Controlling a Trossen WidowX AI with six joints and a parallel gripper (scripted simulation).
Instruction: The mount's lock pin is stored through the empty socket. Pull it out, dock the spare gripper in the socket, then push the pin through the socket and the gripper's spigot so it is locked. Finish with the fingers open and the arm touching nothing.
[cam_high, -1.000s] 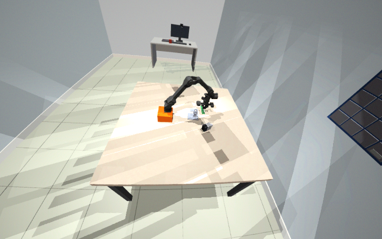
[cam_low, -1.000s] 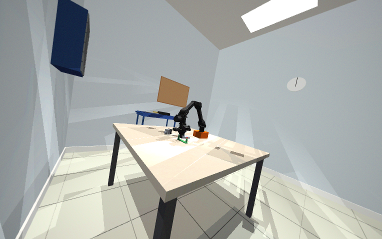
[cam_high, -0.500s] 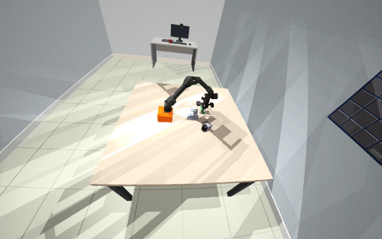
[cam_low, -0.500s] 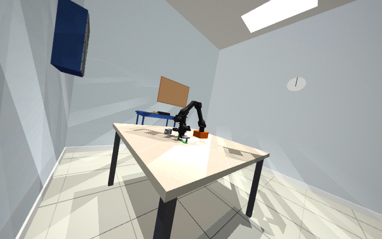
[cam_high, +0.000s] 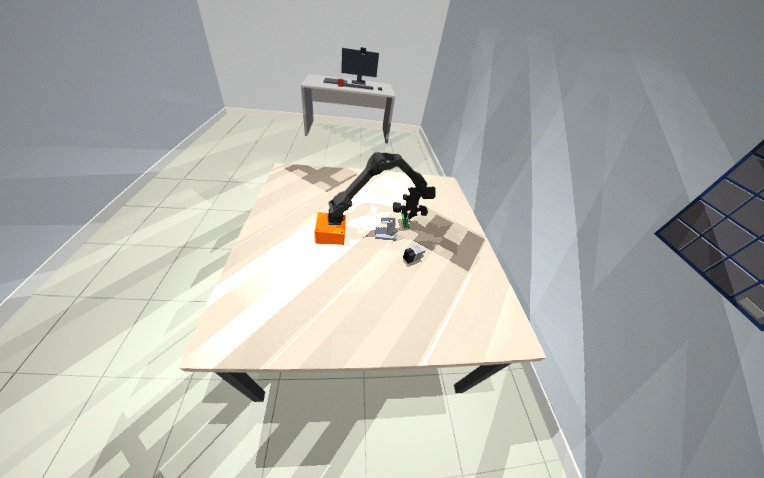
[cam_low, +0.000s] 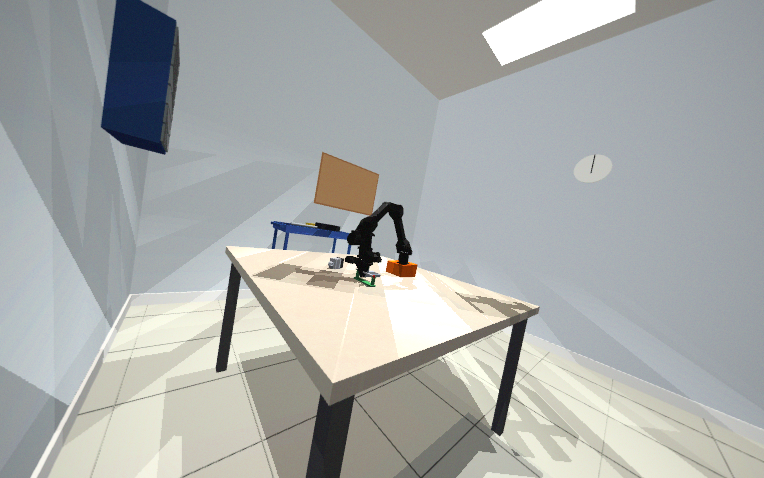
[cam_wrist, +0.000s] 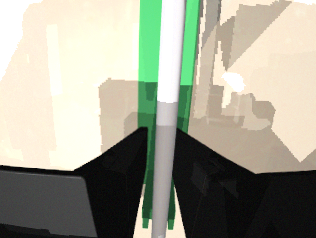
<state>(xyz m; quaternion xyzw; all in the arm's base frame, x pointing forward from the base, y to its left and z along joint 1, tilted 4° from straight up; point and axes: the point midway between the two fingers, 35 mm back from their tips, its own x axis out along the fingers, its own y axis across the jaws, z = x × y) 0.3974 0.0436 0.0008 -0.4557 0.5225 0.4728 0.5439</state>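
My gripper tip is now 20 mm to the right of the green rest and 10 mm short of it. Also, from my gripper tip: mount 130 mm behind, 80 mm to the right, 30 mm above; spare gripper 250 mm to the right, 20 mm behind, 10 mm above.
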